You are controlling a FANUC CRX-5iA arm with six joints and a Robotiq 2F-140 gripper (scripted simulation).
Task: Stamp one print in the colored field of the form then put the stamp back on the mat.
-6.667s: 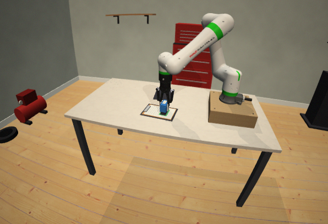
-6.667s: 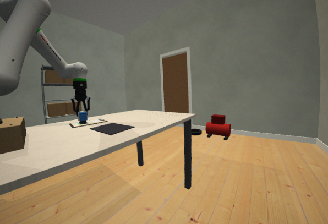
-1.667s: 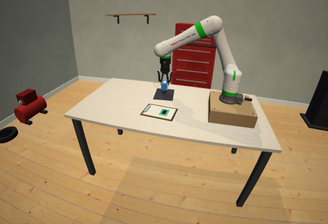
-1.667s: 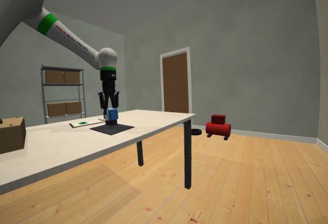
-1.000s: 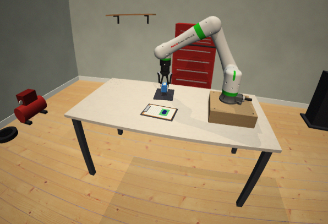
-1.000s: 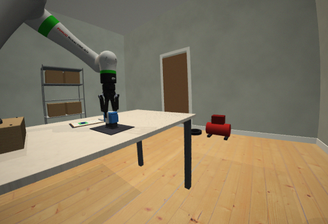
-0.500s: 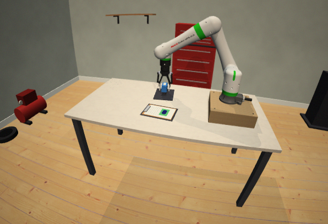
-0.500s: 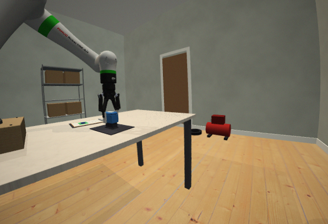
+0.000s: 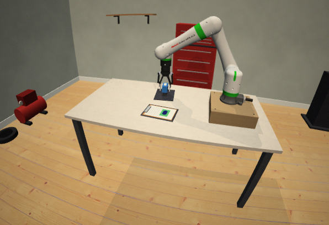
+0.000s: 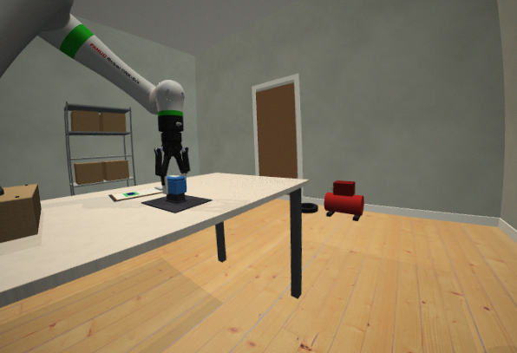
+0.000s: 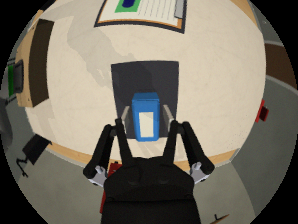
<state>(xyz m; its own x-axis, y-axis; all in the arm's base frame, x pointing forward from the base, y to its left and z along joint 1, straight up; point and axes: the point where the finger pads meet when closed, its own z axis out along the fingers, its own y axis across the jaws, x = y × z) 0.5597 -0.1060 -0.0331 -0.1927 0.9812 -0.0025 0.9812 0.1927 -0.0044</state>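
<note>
Now: the blue stamp 20 mm below my hand. From my hand the other things lie so: dark mat (70 mm below).
</note>
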